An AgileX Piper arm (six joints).
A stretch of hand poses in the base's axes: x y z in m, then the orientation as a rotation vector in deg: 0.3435, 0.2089, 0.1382, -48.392, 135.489, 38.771; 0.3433, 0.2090, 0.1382, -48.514, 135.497, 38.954; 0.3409, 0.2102, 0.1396, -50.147, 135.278, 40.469; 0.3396, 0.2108, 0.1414, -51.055, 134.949, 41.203; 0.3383, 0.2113, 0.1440, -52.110, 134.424, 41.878; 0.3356, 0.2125, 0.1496, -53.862, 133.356, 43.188; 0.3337, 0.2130, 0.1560, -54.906, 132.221, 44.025; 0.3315, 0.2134, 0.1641, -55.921, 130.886, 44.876; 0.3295, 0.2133, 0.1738, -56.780, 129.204, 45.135; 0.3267, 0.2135, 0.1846, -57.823, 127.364, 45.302; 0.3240, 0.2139, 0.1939, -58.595, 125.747, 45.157; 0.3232, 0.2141, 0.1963, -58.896, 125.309, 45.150; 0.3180, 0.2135, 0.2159, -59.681, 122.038, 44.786
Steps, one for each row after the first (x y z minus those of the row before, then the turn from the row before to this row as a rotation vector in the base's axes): -0.0002, 0.0001, 0.0000, 0.068, 0.090, 0.133; -0.0024, 0.0012, 0.0014, 0.505, 0.547, 1.561; -0.0013, 0.0006, 0.0018, 0.304, 0.090, 0.849; -0.0013, 0.0005, 0.0026, 0.313, -0.086, 0.949; -0.0027, 0.0012, 0.0056, 0.705, -0.200, 1.639; -0.0019, 0.0005, 0.0064, 0.676, -0.491, 1.022; -0.0022, 0.0004, 0.0081, 0.783, -0.636, 1.025; -0.0020, -0.0001, 0.0097, 0.677, -1.199, 0.786; -0.0028, 0.0002, 0.0108, 0.642, -1.352, 0.918; -0.0027, 0.0004, 0.0093, 0.455, -1.331, 0.633; -0.0008, 0.0002, 0.0024, 0.108, -0.339, 0.249; -0.0052, -0.0006, 0.0196, 1.146, -2.749, 0.745
